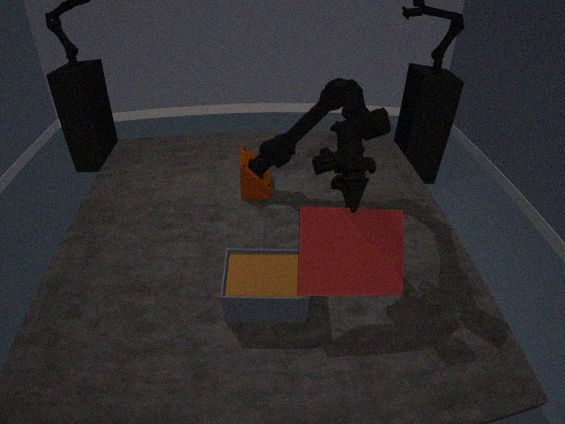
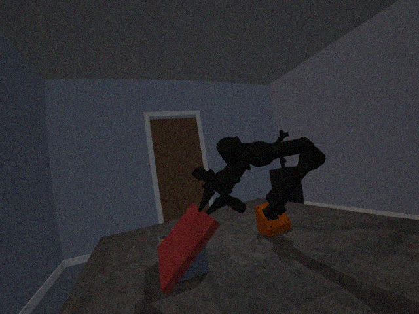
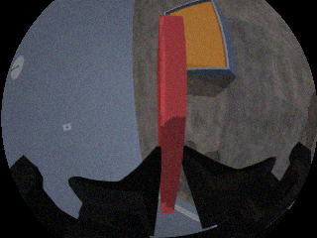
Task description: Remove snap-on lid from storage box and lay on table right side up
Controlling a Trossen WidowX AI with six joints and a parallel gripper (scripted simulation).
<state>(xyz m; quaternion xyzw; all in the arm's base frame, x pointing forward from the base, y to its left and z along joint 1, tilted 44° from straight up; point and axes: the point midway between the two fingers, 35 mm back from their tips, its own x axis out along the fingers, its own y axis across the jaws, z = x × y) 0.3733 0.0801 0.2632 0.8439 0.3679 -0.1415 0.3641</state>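
Right now the red lid is 60 mm ahead of my gripper tip and 50 mm below it. The rest, counted from my gripper tip: blue-grey storage box 180 mm to the right, 180 mm below, 60 mm ahead.
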